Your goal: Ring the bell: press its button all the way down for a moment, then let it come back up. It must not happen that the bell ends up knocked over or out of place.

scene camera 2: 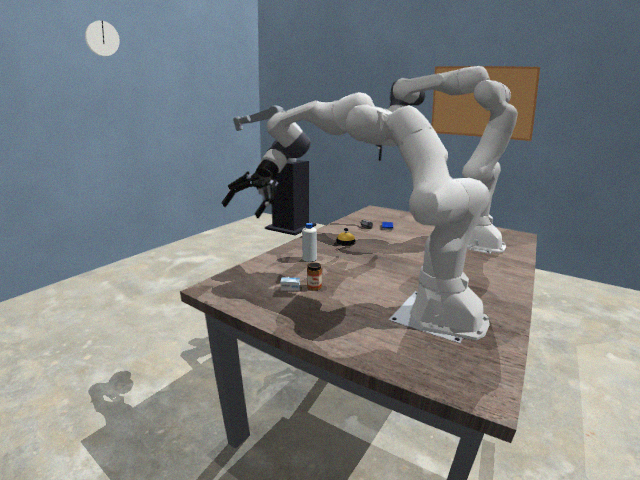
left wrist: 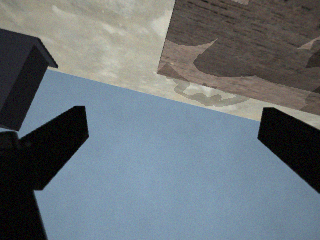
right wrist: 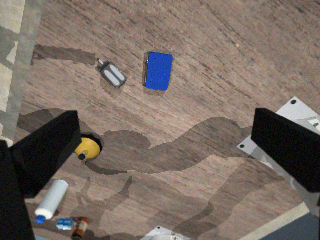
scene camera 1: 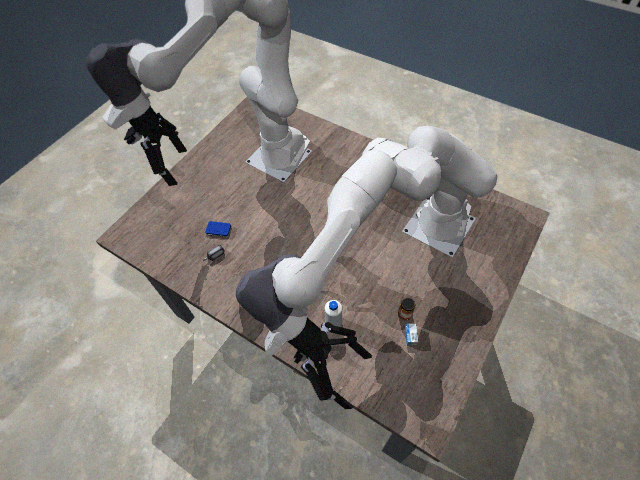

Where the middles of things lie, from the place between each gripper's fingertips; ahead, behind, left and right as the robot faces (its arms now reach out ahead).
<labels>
The blue box [right wrist: 159,64] is 320 mm below my right hand [scene camera 1: 178,167], 70 mm to the left of it and 10 mm behind it. Round my right hand: white bottle [right wrist: 45,210] (620 mm to the left, 270 mm below, 100 mm ahead).
The white bottle lies 18 cm behind my left hand [scene camera 1: 359,381], 17 cm to the right of it and 15 cm below it. Round my left hand: blue box: 29 cm behind, 73 cm to the right, 21 cm below.
</labels>
